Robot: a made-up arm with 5 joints.
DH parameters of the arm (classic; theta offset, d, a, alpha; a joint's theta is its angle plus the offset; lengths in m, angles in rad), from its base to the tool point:
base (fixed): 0 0 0.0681 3.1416
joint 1: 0 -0.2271 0.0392 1.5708
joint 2: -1.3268 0 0.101 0
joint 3: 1.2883 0 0.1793 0
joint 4: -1.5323 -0.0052 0 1.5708
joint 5: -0.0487 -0.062 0 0
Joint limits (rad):
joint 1: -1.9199..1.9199
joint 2: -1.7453..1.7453
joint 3: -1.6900..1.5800
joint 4: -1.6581..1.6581
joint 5: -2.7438..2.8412
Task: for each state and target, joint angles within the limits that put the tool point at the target. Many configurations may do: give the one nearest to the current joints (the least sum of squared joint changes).
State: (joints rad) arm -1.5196 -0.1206 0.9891 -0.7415 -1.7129
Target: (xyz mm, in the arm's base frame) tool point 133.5 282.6 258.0
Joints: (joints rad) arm -1.3613 0.0396 0.4464 -0.6731 -1.7129
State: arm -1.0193 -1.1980 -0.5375 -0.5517 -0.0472
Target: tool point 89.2 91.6 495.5
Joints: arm -1.3998 -1.0530 0.2117 -0.5106 -0.0472
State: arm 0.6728 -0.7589 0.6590 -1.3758 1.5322
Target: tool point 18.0 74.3 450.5
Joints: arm 1.0356 -1.5087 0.1309 -1.5061 1.5322
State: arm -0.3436 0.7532 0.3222 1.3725 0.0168
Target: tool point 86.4 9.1 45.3
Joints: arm -0.7187 1.4077 0.5324 1.1360 0.0168
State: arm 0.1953 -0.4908 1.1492 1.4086 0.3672
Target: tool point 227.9 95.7 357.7
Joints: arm -0.5675 -0.8599 0.3929 1.1404 0.3672
